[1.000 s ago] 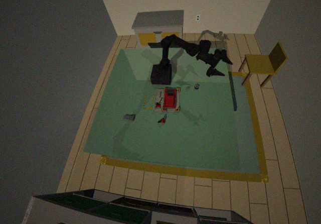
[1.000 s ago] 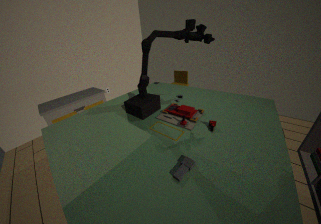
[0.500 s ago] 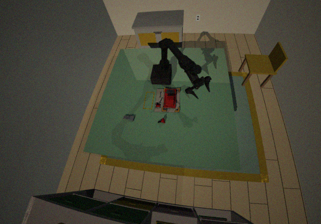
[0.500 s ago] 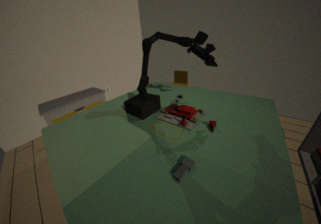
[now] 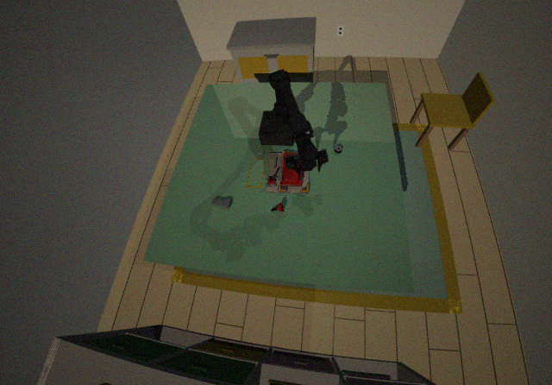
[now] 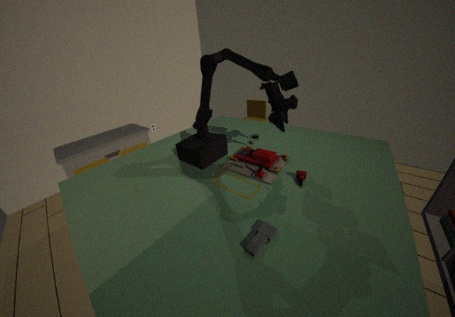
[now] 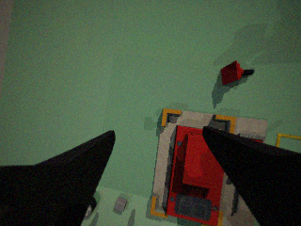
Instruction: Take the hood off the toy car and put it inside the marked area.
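Now: gripper tip 120 mm above the red hood, 100 mm to the left of it and 50 mm past it. Round my gripper tip: wheel (270 mm behind, 150 mm below, 110 mm to the left).
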